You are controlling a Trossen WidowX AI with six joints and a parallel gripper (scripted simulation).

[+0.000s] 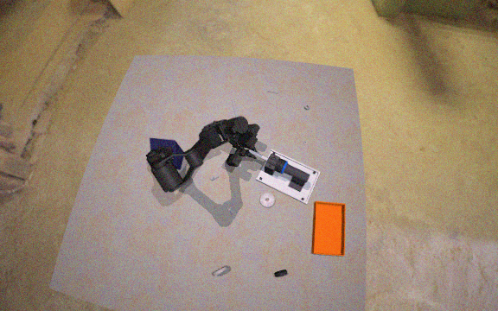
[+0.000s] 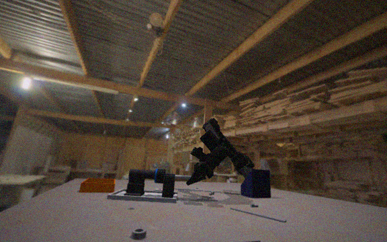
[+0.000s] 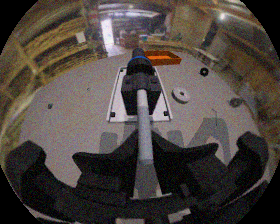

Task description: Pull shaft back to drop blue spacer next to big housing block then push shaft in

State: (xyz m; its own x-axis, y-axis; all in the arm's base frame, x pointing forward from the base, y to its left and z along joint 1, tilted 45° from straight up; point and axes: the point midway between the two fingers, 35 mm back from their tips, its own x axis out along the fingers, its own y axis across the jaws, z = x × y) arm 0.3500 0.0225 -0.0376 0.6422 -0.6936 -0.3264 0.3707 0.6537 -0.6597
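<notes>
Right now my gripper tip is 50 mm short of the shaft, 30 mm below it and 20 mm to the left of it. From my gripper tip the other things lie so: blue spacer (110 mm ahead, 40 mm to the right, 20 mm above); grey cylinder (450 mm to the right, 90 mm behind, 20 mm below); orange tray (310 mm ahead, 260 mm to the right, 50 mm below).
</notes>
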